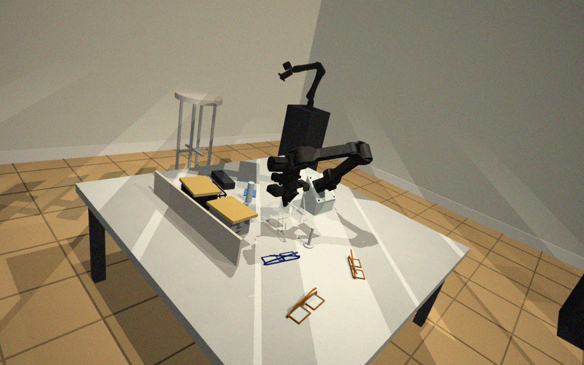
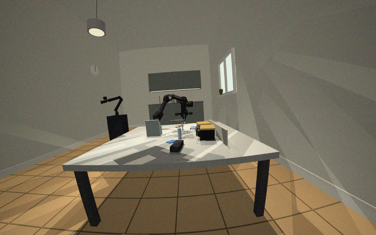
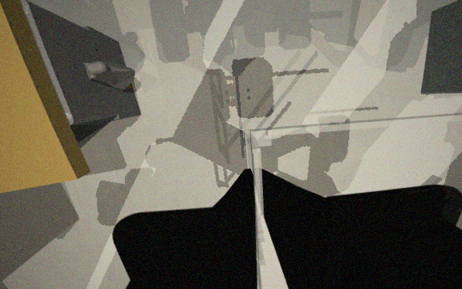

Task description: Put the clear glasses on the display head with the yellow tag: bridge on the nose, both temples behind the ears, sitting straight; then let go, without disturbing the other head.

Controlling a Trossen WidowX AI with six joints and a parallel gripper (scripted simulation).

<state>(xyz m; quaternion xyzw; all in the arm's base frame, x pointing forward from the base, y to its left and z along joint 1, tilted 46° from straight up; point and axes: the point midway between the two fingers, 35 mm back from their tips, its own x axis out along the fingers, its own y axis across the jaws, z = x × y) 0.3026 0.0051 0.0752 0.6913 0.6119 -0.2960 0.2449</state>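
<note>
My gripper tip is 140 mm to the right of the grey post, 90 mm above it and 20 mm past it. Also, from my gripper tip: grey wall panel 290 mm ahead, 220 mm to the right, 60 mm below; blue card 330 mm to the right, 120 mm below, 120 mm behind; head 320 mm to the right, 160 mm ahead, 60 mm below.
</note>
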